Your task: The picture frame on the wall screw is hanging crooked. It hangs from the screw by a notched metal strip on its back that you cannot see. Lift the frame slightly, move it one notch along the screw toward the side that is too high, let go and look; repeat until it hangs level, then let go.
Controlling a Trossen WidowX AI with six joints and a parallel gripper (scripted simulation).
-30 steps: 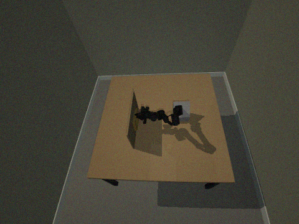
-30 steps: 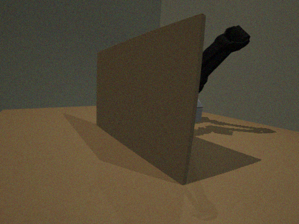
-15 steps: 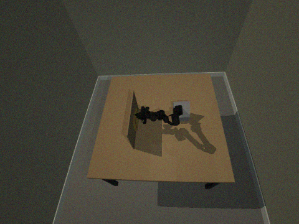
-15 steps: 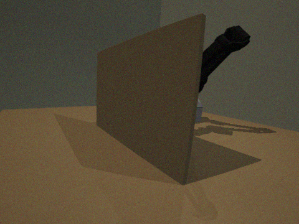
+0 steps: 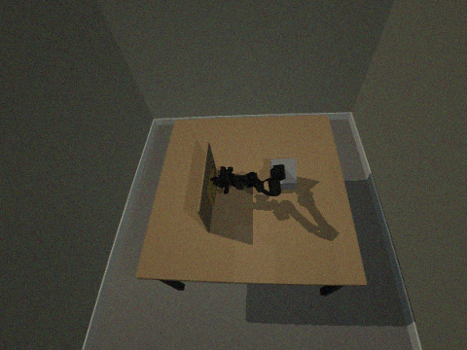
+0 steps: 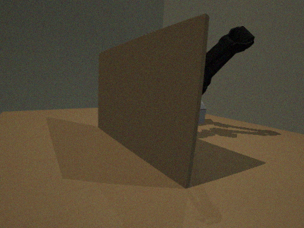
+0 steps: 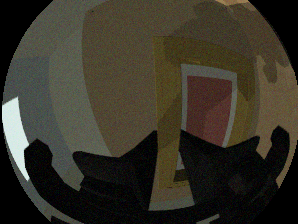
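Right now the picture frame is 10 mm to the left of my gripper tip and 50 mm below it. Round my gripper tip: brown wall panel 20 mm ahead, 70 mm below.
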